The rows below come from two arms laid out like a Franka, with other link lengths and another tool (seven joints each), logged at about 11 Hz.
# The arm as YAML. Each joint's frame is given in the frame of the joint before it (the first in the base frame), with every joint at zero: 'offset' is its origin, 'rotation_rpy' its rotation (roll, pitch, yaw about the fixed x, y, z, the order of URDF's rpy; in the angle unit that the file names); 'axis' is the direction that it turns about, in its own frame. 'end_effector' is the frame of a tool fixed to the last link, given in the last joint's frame.
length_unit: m
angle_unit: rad
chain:
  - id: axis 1
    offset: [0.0, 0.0, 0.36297]
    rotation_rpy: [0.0, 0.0, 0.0]
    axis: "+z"
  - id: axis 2
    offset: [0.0, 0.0, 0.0]
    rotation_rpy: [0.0, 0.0, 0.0]
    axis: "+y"
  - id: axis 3
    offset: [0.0, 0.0, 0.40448]
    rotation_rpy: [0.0, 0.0, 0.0]
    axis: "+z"
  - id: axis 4
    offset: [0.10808, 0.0, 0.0]
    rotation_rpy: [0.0, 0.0, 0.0]
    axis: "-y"
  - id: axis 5
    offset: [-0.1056, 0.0, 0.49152]
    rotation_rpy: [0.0, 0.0, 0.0]
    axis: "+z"
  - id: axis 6
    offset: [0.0, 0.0, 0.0]
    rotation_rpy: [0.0, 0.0, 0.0]
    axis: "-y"
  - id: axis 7
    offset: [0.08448, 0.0, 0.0]
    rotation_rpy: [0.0, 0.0, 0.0]
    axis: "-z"
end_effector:
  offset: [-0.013, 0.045, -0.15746]
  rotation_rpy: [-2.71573, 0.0, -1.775]
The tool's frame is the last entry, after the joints.
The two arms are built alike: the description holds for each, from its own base.
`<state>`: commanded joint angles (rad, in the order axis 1, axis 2, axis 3, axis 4, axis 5, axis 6, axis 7); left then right.
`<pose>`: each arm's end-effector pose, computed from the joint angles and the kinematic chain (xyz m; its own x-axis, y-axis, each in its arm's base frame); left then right.
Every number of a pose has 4 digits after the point.
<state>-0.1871 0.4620 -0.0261 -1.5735 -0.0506 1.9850 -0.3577 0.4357 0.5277 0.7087 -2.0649 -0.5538 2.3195 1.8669</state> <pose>0.8002 -0.1385 0.3891 -0.0342 -0.9982 0.0484 -0.9336 0.0147 -0.3581 0.3228 0.6837 0.1964 -0.5408 -0.8382 0.0700 -0.7579 0.4494 -0.4729</pose>
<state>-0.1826 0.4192 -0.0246 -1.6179 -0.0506 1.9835 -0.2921 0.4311 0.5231 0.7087 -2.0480 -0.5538 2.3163 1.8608</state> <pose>0.7897 -0.1300 0.3995 -0.0942 -0.9943 0.0502 -0.9309 0.0701 -0.3584 0.3327 0.6880 0.2067 -0.5449 -0.8368 0.0535 -0.7508 0.4585 -0.4755</pose>
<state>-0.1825 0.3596 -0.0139 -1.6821 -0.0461 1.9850 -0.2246 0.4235 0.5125 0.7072 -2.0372 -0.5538 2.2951 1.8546</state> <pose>0.7734 -0.1168 0.4122 -0.1534 -0.9871 0.0448 -0.9245 0.1274 -0.3591 0.3439 0.6857 0.2153 -0.5515 -0.8324 0.0538 -0.7414 0.4597 -0.4888</pose>
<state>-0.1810 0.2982 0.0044 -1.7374 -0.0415 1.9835 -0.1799 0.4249 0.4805 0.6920 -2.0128 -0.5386 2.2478 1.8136</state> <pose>0.7581 -0.0980 0.4299 -0.1813 -0.9827 0.0371 -0.9178 0.1556 -0.3654 0.3625 0.6828 0.2375 -0.5467 -0.8353 0.0579 -0.7329 0.4440 -0.5155</pose>
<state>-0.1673 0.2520 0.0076 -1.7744 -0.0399 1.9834 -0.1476 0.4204 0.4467 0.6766 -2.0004 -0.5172 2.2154 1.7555</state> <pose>0.7473 -0.0824 0.4448 -0.1975 -0.9796 0.0363 -0.9114 0.1699 -0.3749 0.3791 0.6757 0.2574 -0.5324 -0.8441 0.0632 -0.7339 0.4230 -0.5314</pose>
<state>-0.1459 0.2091 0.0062 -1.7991 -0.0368 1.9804 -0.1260 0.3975 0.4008 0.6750 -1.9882 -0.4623 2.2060 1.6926</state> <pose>0.7387 -0.0651 0.4631 -0.2010 -0.9790 0.0341 -0.9048 0.1721 -0.3896 0.3977 0.6709 0.2908 -0.5347 -0.8440 0.0418 -0.7326 0.4384 -0.5207</pose>
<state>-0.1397 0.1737 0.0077 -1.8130 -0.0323 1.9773 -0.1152 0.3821 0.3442 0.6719 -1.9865 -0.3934 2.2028 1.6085</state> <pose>0.7318 -0.0577 0.4815 -0.2065 -0.9780 0.0289 -0.8963 0.1772 -0.4065 0.4061 0.6662 0.3261 -0.5171 -0.8558 0.0183 -0.7438 0.4386 -0.5043</pose>
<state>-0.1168 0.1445 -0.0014 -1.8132 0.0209 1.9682 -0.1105 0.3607 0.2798 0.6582 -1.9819 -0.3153 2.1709 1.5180</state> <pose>0.7291 -0.0404 0.5041 -0.2180 -0.9757 -0.0200 -0.8834 0.2060 -0.4208 0.4219 0.6508 0.3632 -0.5128 -0.8584 0.0133 -0.7507 0.4408 -0.4921</pose>
